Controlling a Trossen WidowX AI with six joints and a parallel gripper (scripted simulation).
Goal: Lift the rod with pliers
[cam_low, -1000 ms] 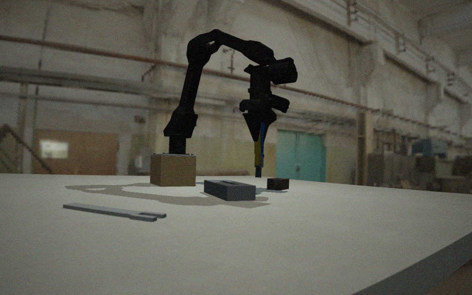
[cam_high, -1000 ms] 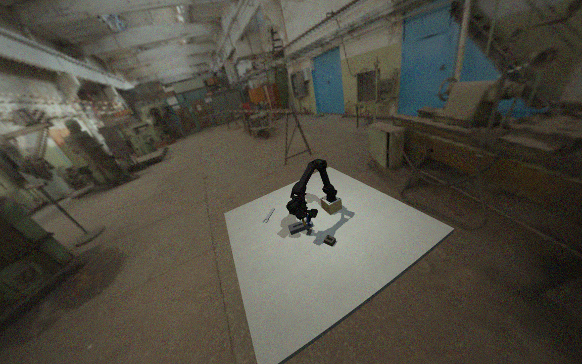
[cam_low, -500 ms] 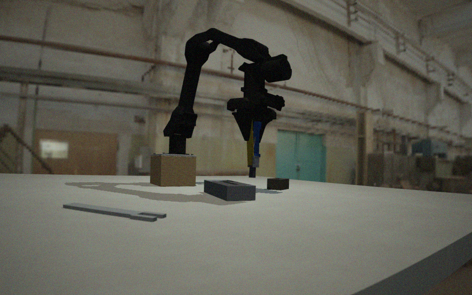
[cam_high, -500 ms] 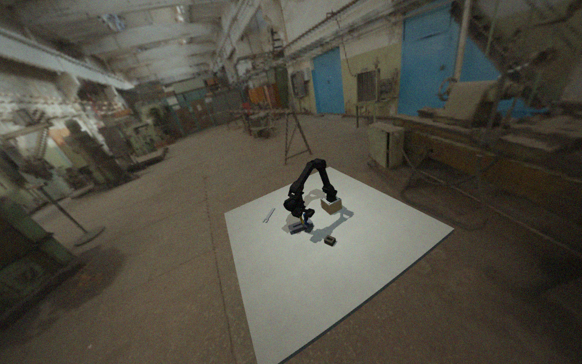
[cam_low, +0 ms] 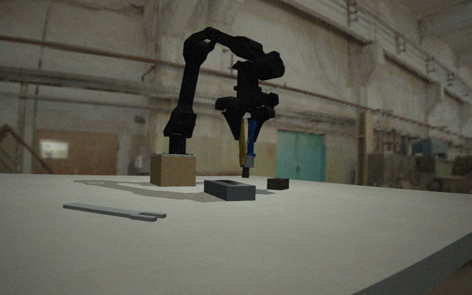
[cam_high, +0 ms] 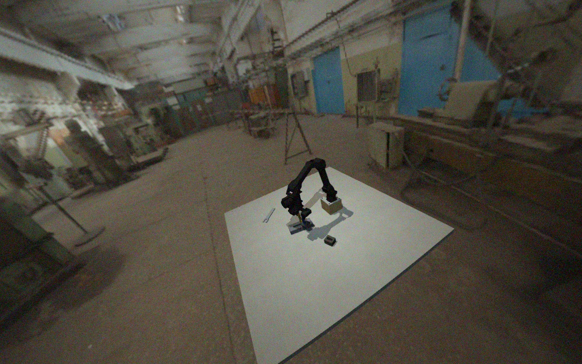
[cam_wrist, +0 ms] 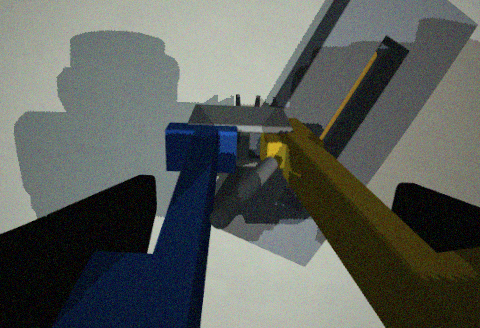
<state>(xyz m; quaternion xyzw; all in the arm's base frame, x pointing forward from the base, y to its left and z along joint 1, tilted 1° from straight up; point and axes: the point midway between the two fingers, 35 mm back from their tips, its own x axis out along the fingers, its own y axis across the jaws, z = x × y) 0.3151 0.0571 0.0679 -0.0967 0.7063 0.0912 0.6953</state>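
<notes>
Now: the grey channel block 120 mm below my gripper tip and 50 mm to the right of it. Round my gripper tip: dark holster 200 mm to the left, 130 mm below, 90 mm behind; flat grey forked bar 350 mm to the right, 170 mm ahead, 140 mm below.
</notes>
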